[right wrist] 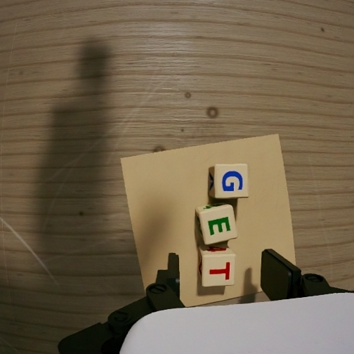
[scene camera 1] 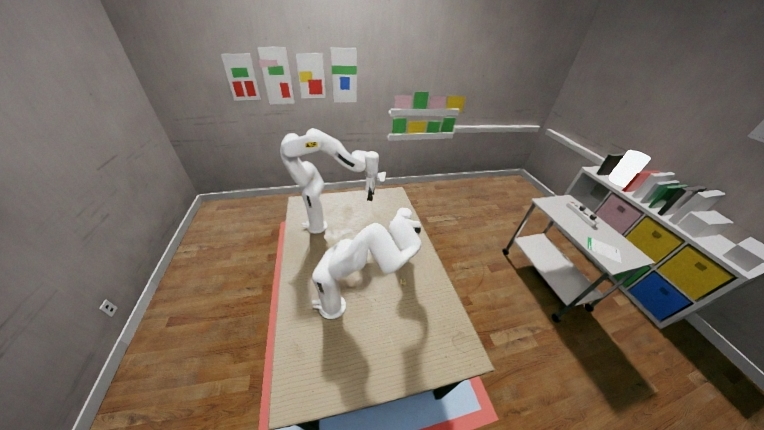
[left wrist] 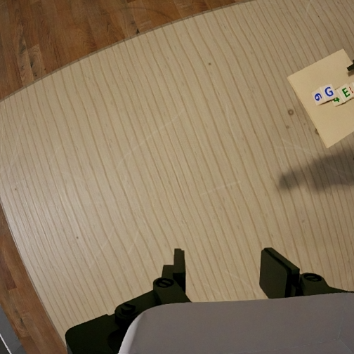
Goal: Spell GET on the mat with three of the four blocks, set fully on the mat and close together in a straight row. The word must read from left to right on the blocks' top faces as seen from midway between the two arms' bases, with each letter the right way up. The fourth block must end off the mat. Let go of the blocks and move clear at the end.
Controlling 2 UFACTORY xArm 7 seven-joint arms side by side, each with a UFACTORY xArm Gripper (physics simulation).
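Note:
The G block, E block and T block stand on the pale mat in an uneven row. They read G, E, T down the right wrist view, with letter tops toward its right. E is slightly turned and set left of G; narrow gaps show. My right gripper is open, its fingers on either side of the T block and apart from it. My left gripper is open and empty above the table, away from the mat.
A small yellowish object, too small to identify, lies on the table beside the right arm. That arm hides the mat in the scene view. The left arm stands farther back. A wheeled cart stands off the table.

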